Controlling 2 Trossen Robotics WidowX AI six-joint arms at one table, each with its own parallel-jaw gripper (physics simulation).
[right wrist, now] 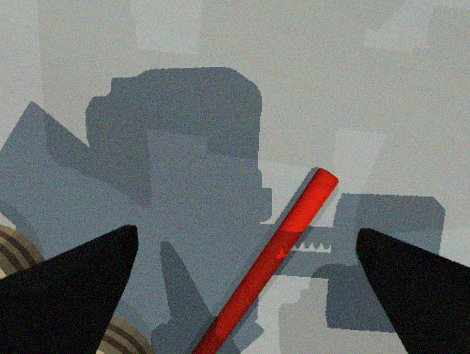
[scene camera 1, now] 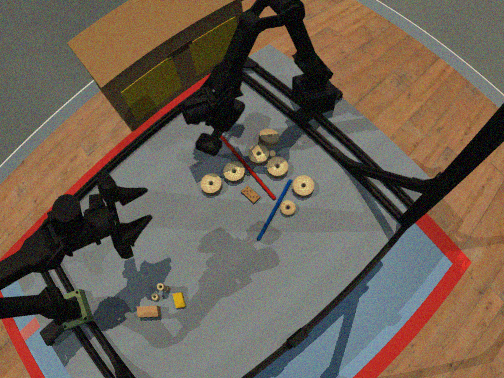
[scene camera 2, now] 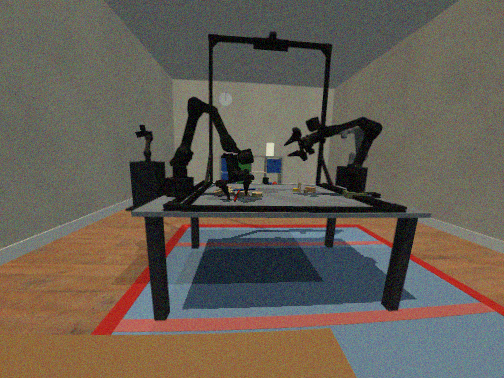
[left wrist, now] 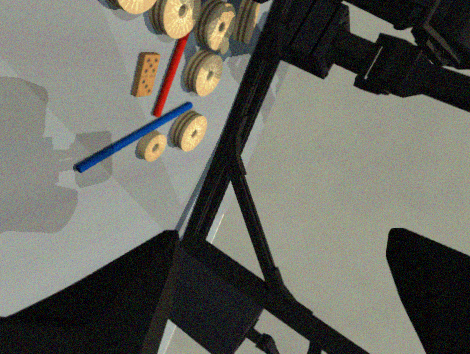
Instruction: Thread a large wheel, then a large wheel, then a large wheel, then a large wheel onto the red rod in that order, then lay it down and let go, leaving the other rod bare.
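Places are measured from the left arm's base along level axes (x ahead, y left, z up), in metres.
Pixels of known places: left gripper, fingertip midpoint: (scene camera 1: 149,203) (scene camera 2: 285,150) (left wrist: 283,243); right gripper, fingertip midpoint: (right wrist: 249,237) (scene camera 1: 220,141) (scene camera 2: 238,197); left arm's base, link origin: (scene camera 1: 71,309) (scene camera 2: 354,191); right arm's base, link origin: (scene camera 1: 314,83) (scene camera 2: 179,177) (left wrist: 335,45).
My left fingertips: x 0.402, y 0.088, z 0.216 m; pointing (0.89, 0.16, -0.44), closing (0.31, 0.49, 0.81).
For each thing: its middle in the pictures, then the offset to it from my left fingertips.
- red rod, body centre: (left wrist: 194,7) (scene camera 1: 244,163) dx +0.243, dy +0.109, dz -0.245 m
- third wheel, body centre: (left wrist: 189,130) (scene camera 1: 303,186) dx +0.354, dy -0.028, dz -0.239 m
- blue rod, body centre: (left wrist: 141,132) (scene camera 1: 274,209) dx +0.260, dy -0.048, dz -0.245 m
- smaller wheel, body centre: (left wrist: 152,145) (scene camera 1: 288,208) dx +0.291, dy -0.062, dz -0.243 m
- domino-like block, body centre: (left wrist: 146,74) (scene camera 1: 250,194) dx +0.220, dy +0.017, dz -0.246 m
- orange block, body centre: (scene camera 1: 149,311) dx -0.165, dy -0.170, dz -0.235 m
- yellow block, body centre: (scene camera 1: 179,300) dx -0.072, dy -0.169, dz -0.242 m
The red rod (scene camera 1: 250,169) (left wrist: 171,75) (right wrist: 270,260) lies bare on the table. My right gripper (right wrist: 249,237) (scene camera 2: 237,195) is open and low over the rod's end at the top left in scene camera 1; the rod crosses the space between its fingers at a slant, ungripped. Its fingertips are hidden in scene camera 1. Several large wheels lie flat near the rod, among them one wheel (scene camera 1: 211,184), another wheel (scene camera 1: 234,171) and a third wheel (scene camera 1: 303,185) (left wrist: 189,131). The blue rod (scene camera 1: 274,212) (left wrist: 135,136) lies bare. My left gripper (scene camera 1: 149,204) (scene camera 2: 287,150) is open, empty and raised.
A smaller wheel (scene camera 1: 288,207) (left wrist: 151,146) lies beside the blue rod. A domino-like block (scene camera 1: 250,194) (left wrist: 146,74) lies near the red rod. An orange block (scene camera 1: 148,312), a yellow block (scene camera 1: 178,300) and small rings lie lower left. Black rails edge the table.
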